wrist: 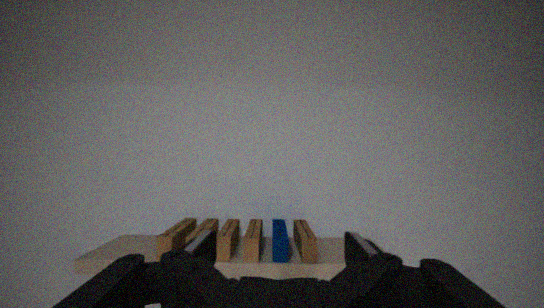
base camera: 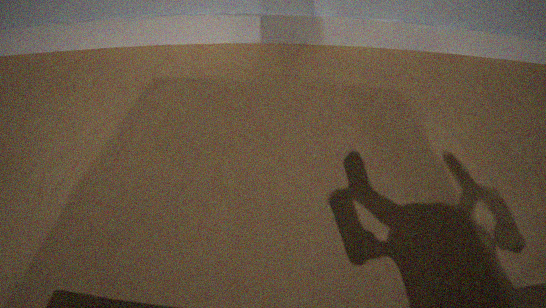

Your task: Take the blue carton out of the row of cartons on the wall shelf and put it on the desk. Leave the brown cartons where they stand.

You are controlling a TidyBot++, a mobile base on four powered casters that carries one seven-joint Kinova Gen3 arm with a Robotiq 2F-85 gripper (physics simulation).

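Frame: origin at the arm's base, x ahead, y left, z up, level; millimetres.
Seen in the pictures: gripper, between the fingertips: (wrist: pixel 279 245).
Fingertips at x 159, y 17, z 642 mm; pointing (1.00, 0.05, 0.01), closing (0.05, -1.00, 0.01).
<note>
Offsets run from my fingertips to a thing's top centre. Level surfaces: height alone.
The blue carton {dy +46, dx +731, dz -204 mm} (wrist: pixel 280 246) stands upright in the row on the pale wall shelf {dz -284 mm} (wrist: pixel 107 250), second from the right. A brown carton {dy -49, dx +741, dz -204 mm} (wrist: pixel 306 242) stands to its right with a narrow gap. Another brown carton {dy +143, dx +721, dz -204 mm} (wrist: pixel 253 242) stands to its left, with several more farther left. My gripper (wrist: pixel 279 245) is open and empty. In the wrist view its fingertips appear on either side of the blue carton and its nearest brown neighbours; the left finger partly hides a brown carton. The gripper is in front of the shelf, apart from the cartons. The desk does not show in either view.
A plain grey wall (wrist: pixel 280 125) rises behind the shelf. In the base camera view, a brown floor {dz -1038 mm} (base camera: pixel 225 150) runs to a pale skirting strip (base camera: pixel 125 32) at the wall. Dark shadows, one shaped like an open gripper, lie across this floor.
</note>
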